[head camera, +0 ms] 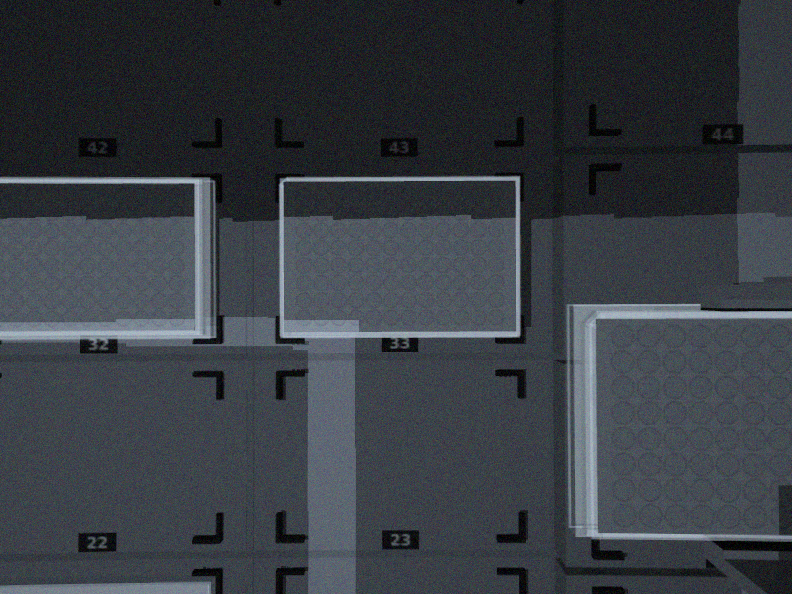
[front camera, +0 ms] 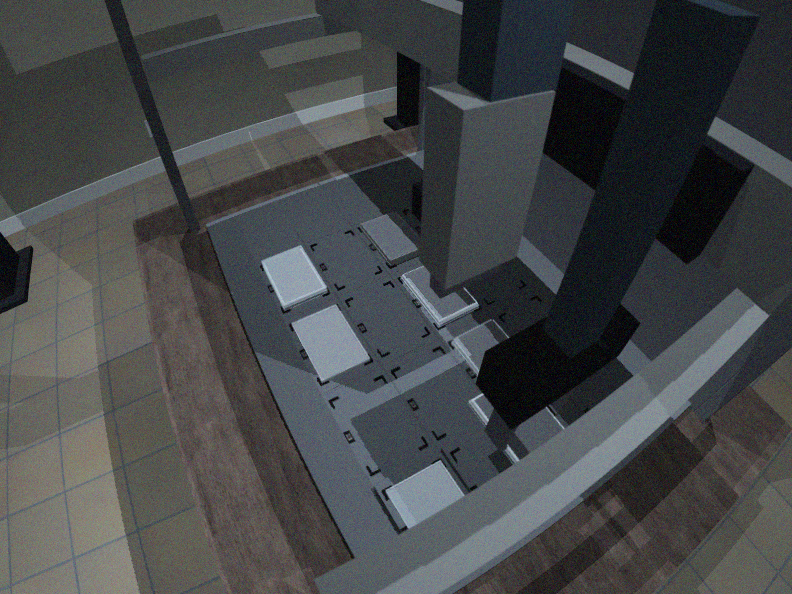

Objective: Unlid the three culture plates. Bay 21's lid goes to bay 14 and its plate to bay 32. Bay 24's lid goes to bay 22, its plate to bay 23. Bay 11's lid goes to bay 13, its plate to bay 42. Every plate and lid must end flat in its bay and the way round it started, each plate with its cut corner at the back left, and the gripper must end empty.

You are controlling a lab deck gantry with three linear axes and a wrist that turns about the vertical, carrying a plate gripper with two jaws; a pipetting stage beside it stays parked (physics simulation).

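Seen in the pictures: gripper, fingertip midpoint: (head camera: pixel 751 420); robot's base, link origin: (front camera: pixel 262 266).
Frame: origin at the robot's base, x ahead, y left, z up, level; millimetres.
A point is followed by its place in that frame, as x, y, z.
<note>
My gripper (front camera: pixel 529 418) @(520, 190, 75) (head camera: pixel 767 425) @(520, 190, 75) is shut on a plate (front camera: pixel 478 409) @(475, 150, 81) (head camera: pixel 684 422) @(492, 191, 82), level and raised around bay 24, which it hides in the head view. Round wells show in it; its cut corner is at the back left. Plates stand in bay 31 (front camera: pixel 388 236) @(65, 246, 14), bay 32 (front camera: pixel 422 281) @(200, 240, 14) (head camera: pixel 95 274) @(236, 248, 14) and bay 33 (front camera: pixel 483 345) @(366, 251, 14) (head camera: pixel 399 268) @(392, 251, 14). Pale-topped pieces lie in bay 11 (front camera: pixel 294 274) @(67, 46, 14), bay 12 (front camera: pixel 330 343) @(235, 43, 8) and bay 14 (front camera: pixel 425 492) @(521, 44, 22); whether each is a lid alone or a lidded plate is unclear. Bays 21, 22, 23 and 13 hold no plate or lid.
The parked pipetting stage (front camera: pixel 489 191) hangs over the back left, near bay 32. A pale frame rail (front camera: pixel 550 466) @(617, 29, 400) crosses the near right and cuts off part of the deck in the front view. A thin dark post (front camera: pixel 150 115) @(-207, -106, 282) stands at the left corner.
</note>
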